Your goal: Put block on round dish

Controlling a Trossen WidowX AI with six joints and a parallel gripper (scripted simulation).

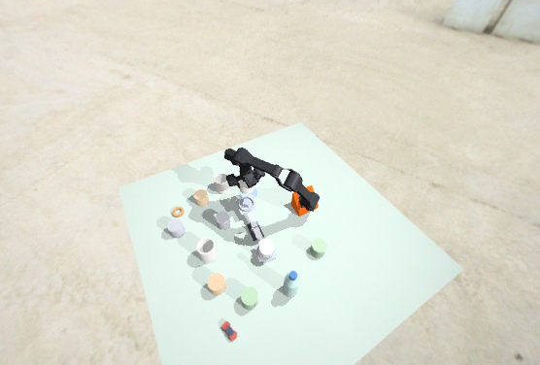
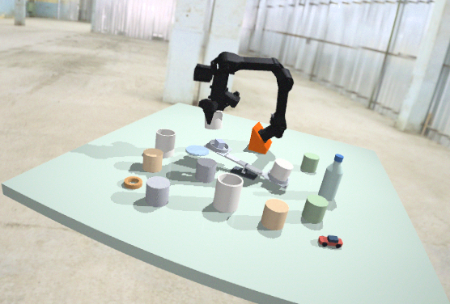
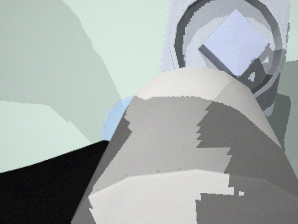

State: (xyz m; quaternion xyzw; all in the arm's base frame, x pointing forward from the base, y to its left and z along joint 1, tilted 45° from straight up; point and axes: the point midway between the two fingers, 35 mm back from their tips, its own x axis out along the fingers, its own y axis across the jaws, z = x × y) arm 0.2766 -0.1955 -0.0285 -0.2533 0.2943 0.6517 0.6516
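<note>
The light-blue round dish is 160 mm below my gripper tip, 70 mm to the right of it and 40 mm behind it. Also, from my gripper tip: small balance 170 mm to the left, 130 mm below, 30 mm ahead; then bottle 500 mm to the left, 50 mm below, 10 mm ahead; then toy car 520 mm to the left, 300 mm ahead, 150 mm below.
</note>
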